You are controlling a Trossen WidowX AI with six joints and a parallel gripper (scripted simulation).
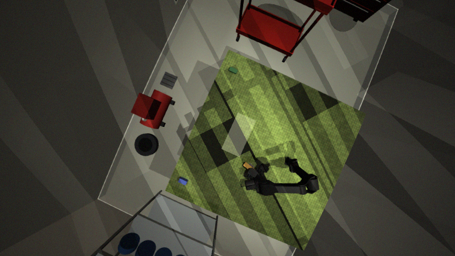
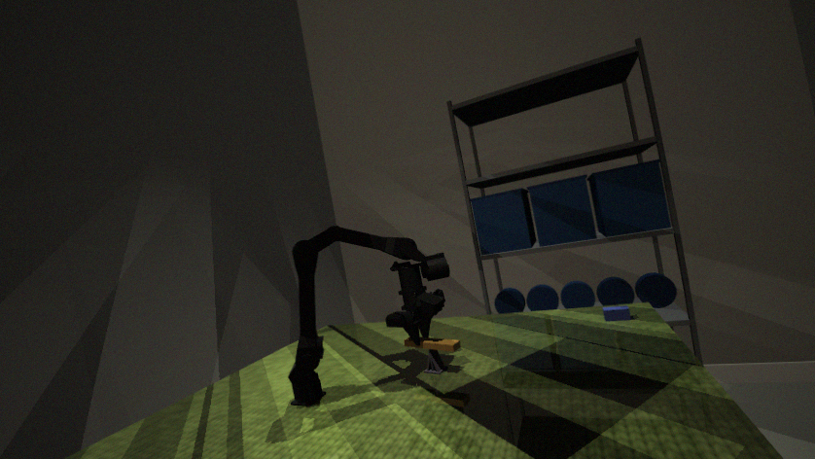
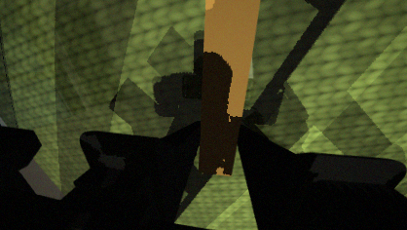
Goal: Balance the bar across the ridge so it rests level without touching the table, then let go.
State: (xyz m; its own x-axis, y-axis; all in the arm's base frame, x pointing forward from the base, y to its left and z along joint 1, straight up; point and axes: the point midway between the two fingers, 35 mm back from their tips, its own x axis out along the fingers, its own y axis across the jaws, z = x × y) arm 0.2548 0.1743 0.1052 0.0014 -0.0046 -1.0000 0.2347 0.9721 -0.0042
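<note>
The bar lies 3 cm ahead of my gripper tip and 1 cm to the right of it. The rest, counted from my gripper tip: green block: 67 cm to the right, 49 cm ahead, 6 cm below; small blue block: 49 cm ahead, 33 cm to the left, 5 cm below.
</note>
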